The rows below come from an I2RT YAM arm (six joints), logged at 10 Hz.
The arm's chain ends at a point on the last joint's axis. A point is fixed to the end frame.
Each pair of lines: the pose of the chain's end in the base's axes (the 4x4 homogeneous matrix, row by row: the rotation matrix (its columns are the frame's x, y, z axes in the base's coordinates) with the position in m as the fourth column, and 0 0 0 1 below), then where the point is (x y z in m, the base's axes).
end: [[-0.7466 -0.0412 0.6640 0.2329], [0.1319 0.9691 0.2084 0.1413], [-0.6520 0.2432 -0.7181 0.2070], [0 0 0 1]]
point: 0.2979 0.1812 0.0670
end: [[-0.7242 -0.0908 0.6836 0.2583], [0.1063 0.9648 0.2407 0.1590], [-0.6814 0.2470 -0.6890 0.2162], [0 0 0 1]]
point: 0.3273 0.2026 0.0793
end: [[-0.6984 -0.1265 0.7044 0.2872], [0.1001 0.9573 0.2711 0.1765], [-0.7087 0.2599 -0.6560 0.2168], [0 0 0 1]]
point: 0.3605 0.2244 0.0836
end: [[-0.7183 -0.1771 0.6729 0.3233], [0.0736 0.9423 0.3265 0.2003], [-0.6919 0.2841 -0.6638 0.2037], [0 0 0 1]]
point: 0.3907 0.2553 0.0702
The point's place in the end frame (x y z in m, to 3 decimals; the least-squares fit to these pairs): 0.048 0.002 0.152
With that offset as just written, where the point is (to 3 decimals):
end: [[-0.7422 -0.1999 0.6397 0.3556], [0.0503 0.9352 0.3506 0.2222], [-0.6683 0.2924 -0.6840 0.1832], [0 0 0 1]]
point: 0.417 0.280 0.048
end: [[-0.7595 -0.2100 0.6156 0.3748], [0.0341 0.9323 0.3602 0.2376], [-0.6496 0.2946 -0.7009 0.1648], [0 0 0 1]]
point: 0.431 0.296 0.028
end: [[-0.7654 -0.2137 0.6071 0.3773], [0.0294 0.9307 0.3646 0.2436], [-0.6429 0.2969 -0.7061 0.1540], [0 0 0 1]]
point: 0.432 0.302 0.016
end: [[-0.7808 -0.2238 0.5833 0.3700], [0.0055 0.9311 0.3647 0.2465], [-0.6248 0.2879 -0.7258 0.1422], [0 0 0 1]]
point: 0.421 0.304 0.002
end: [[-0.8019 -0.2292 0.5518 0.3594], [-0.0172 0.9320 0.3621 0.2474], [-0.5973 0.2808 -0.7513 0.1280], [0 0 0 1]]
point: 0.404 0.303 -0.014
